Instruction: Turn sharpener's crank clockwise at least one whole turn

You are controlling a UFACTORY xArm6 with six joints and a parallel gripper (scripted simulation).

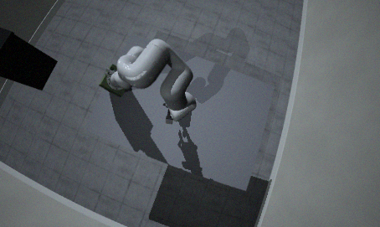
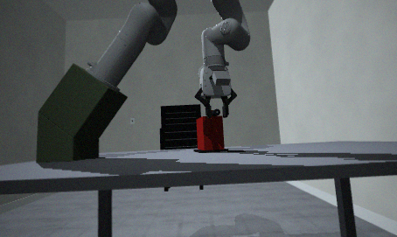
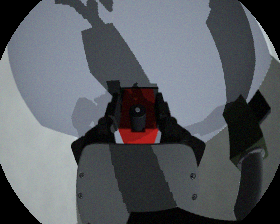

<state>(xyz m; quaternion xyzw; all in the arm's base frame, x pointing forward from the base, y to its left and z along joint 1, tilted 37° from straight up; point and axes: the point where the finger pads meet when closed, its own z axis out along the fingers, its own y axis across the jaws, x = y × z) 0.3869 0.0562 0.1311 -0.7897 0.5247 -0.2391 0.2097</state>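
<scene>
Right now my hand is 1 cm past the crank knob and 2 cm to the right of it.
</scene>
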